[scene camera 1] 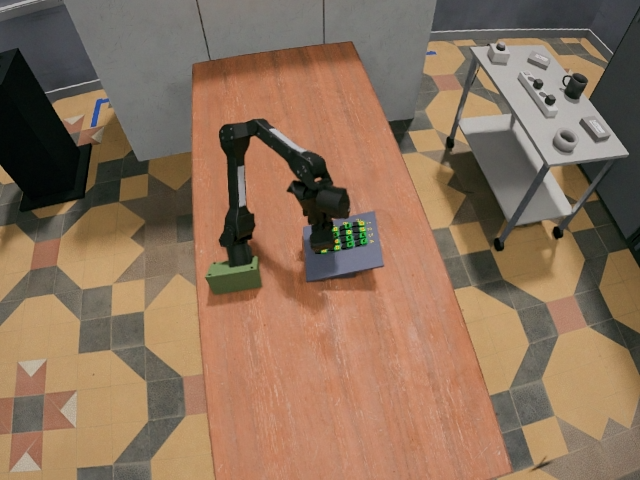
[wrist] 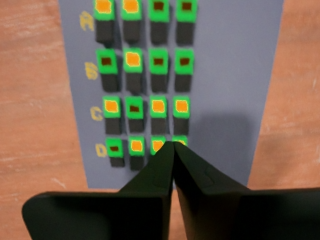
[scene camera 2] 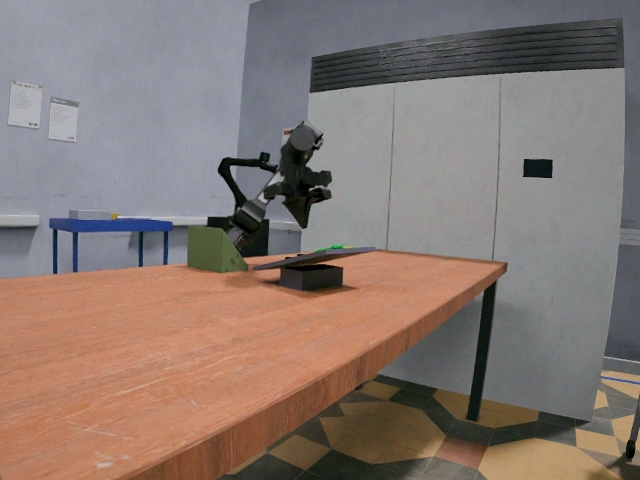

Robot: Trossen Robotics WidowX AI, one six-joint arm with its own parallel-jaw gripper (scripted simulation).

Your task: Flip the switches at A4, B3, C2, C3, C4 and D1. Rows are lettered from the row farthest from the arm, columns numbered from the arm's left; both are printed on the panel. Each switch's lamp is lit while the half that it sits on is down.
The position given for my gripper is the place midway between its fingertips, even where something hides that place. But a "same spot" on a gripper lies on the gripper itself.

Labels:
my gripper: scene camera 1 328, 233; wrist; scene camera 2
same spot on my gripper: [scene camera 2: 298, 205] = [wrist: 251, 189]

